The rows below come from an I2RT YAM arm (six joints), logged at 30 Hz.
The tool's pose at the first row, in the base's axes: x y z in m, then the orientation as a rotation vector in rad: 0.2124 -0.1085 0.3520 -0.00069 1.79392 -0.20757
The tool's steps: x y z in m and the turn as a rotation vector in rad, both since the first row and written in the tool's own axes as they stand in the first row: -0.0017 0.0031 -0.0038 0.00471 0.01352 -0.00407; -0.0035 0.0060 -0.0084 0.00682 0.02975 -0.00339; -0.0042 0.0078 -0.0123 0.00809 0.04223 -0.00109; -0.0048 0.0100 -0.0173 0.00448 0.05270 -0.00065; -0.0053 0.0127 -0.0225 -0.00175 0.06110 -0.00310; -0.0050 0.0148 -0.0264 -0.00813 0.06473 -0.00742; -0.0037 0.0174 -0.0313 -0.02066 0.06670 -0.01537; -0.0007 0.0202 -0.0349 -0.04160 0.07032 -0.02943
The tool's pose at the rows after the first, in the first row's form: 0.2095 -0.1047 0.3540 0.00042 1.80703 -0.21517; 0.2058 -0.1010 0.3564 0.00423 1.82295 -0.21713; 0.2024 -0.0986 0.3576 0.00853 1.83517 -0.21704; 0.1979 -0.0957 0.3590 0.00745 1.84597 -0.21380; 0.1933 -0.0923 0.3602 0.00164 1.85507 -0.21021; 0.1897 -0.0897 0.3605 -0.00648 1.85949 -0.20766; 0.1850 -0.0866 0.3599 -0.02251 1.86295 -0.20211; 0.1811 -0.0837 0.3574 -0.05000 1.86891 -0.19336
